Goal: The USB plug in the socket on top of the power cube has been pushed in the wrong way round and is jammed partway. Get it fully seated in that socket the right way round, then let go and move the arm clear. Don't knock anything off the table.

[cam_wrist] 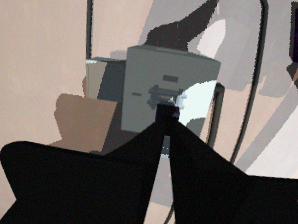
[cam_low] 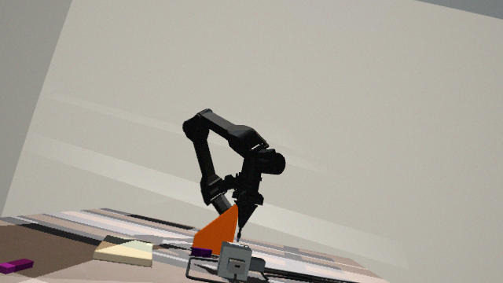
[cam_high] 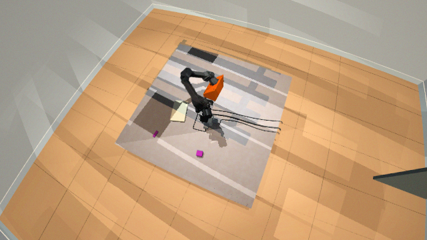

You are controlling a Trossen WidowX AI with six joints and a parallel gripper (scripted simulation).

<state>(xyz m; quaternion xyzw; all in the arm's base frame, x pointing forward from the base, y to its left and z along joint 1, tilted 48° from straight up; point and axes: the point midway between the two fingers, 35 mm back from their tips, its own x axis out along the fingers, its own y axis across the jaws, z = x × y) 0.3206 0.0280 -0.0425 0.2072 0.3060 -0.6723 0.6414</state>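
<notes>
Right now my gripper tip is 2 cm above the dark USB plug. From my gripper tip the other things lie so: cream pad (29 cm to the right, 12 cm below); purple block (40 cm to the right, 28 cm ahead, 12 cm below).
</notes>
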